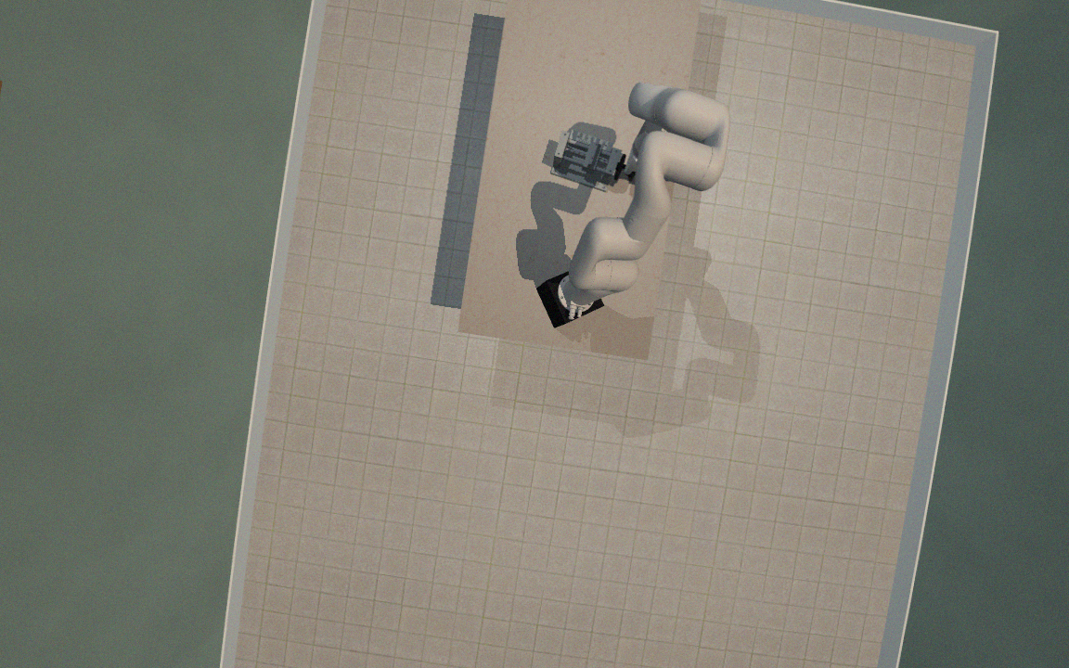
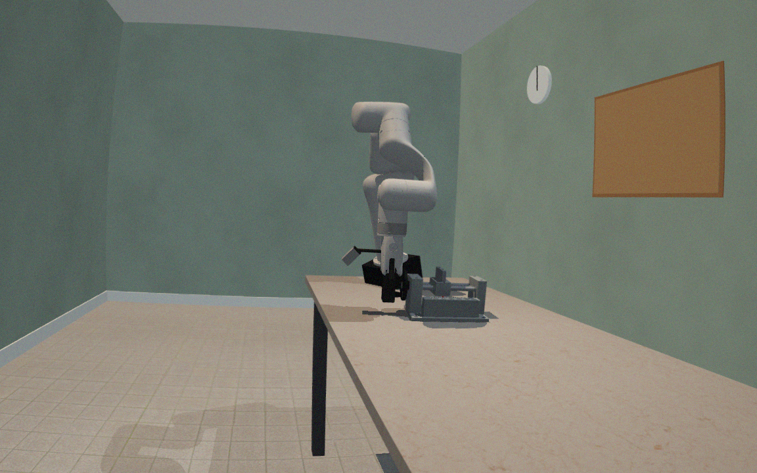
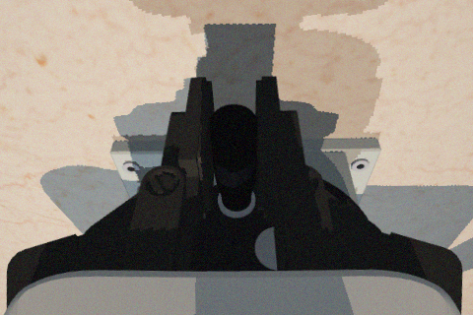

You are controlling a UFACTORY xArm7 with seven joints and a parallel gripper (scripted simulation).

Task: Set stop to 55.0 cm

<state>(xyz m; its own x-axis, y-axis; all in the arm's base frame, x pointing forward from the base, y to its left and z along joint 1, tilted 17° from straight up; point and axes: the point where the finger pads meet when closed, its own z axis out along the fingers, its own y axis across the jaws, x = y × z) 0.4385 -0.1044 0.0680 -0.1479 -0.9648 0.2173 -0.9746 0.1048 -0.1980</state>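
Now: hand 1 cm to the right of the crank handle. From my hand the other things lie so: black handwheel 2 cm to the left; stop block 2 cm ahead, 14 cm to the left, 4 cm above.
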